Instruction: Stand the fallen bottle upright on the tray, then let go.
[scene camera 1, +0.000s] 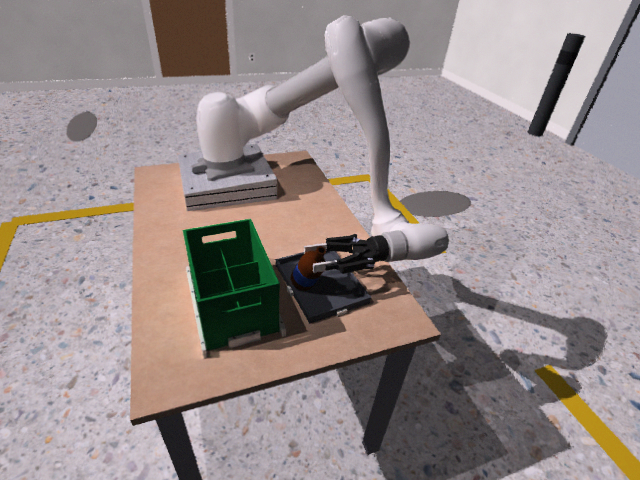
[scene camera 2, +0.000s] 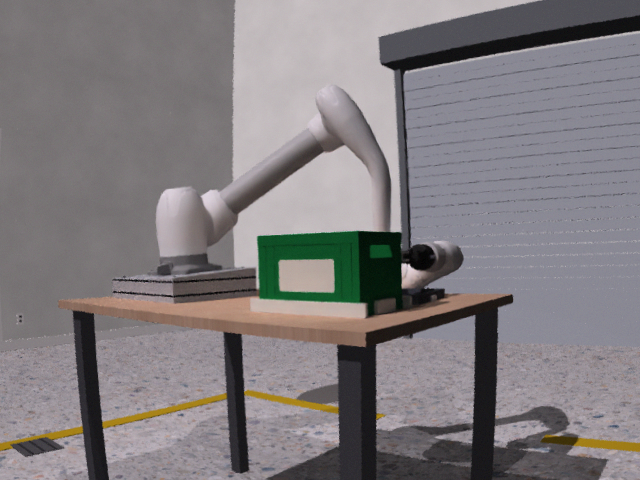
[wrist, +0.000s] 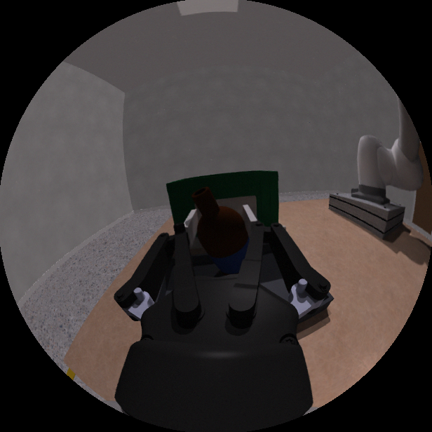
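Pixels of known places: gripper, fingertip midpoint: (scene camera 1: 308, 259); arm's base at its link origin: (scene camera 1: 225, 166) (scene camera 2: 184, 272).
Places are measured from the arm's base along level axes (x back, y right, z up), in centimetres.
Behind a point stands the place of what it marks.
Observation:
The brown bottle (scene camera 1: 308, 268) {y -2.6, x -69.4, z 3.3 cm} (wrist: 222, 232) with a blue band is tilted, its neck up and leaning to the left in the wrist view. Its lower end is low over the crate-side part of the dark tray (scene camera 1: 330, 302) {y -7.7, x -74.4, z -7.3 cm} (scene camera 2: 433, 294) {y -9.6, x -78.7, z -6.2 cm} (wrist: 274, 280); whether it touches the tray I cannot tell. My gripper (scene camera 1: 318, 257) {y -3.9, x -66.8, z 4.0 cm} (wrist: 219, 215) lies about level and is shut on the bottle's upper body, with a pale fingertip on each side. In scene camera 2 the crate hides the bottle and the fingertips.
A green crate (scene camera 1: 238, 315) {y 19.3, x -76.7, z 2.1 cm} (scene camera 2: 305, 245) {y 26.4, x -62.5, z 7.1 cm} (wrist: 225, 184) with dividers stands on the table (scene camera 1: 165, 382) {y 38.3, x -80.5, z -7.8 cm} (scene camera 2: 222, 310) {y 26.9, x -38.8, z -7.8 cm} (wrist: 310, 225), close beside the tray. The arm's grey base block (scene camera 1: 232, 196) {y 2.5, x -15.9, z -4.0 cm} (scene camera 2: 144, 288) {y 17.2, x 0.6, z -4.1 cm} (wrist: 365, 215) stands at the table's far end.

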